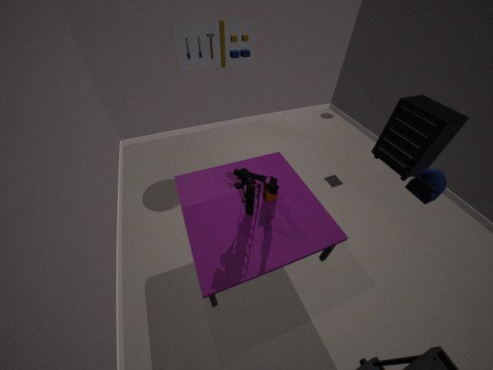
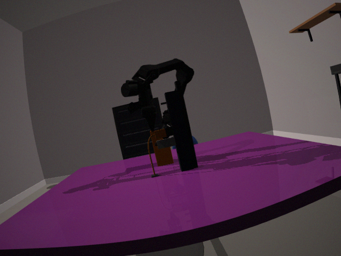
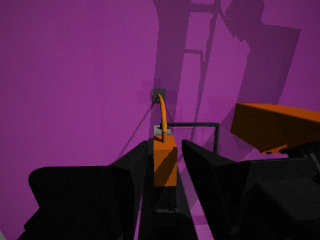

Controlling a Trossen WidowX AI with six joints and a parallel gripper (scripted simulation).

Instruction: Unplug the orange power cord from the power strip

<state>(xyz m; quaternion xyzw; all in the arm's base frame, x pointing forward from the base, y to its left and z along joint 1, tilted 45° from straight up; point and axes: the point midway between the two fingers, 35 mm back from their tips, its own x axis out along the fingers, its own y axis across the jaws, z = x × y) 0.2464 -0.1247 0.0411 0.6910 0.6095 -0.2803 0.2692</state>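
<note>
Right now my gripper tip is 5 cm to the right of the orange plug and 1 cm above it.
</note>
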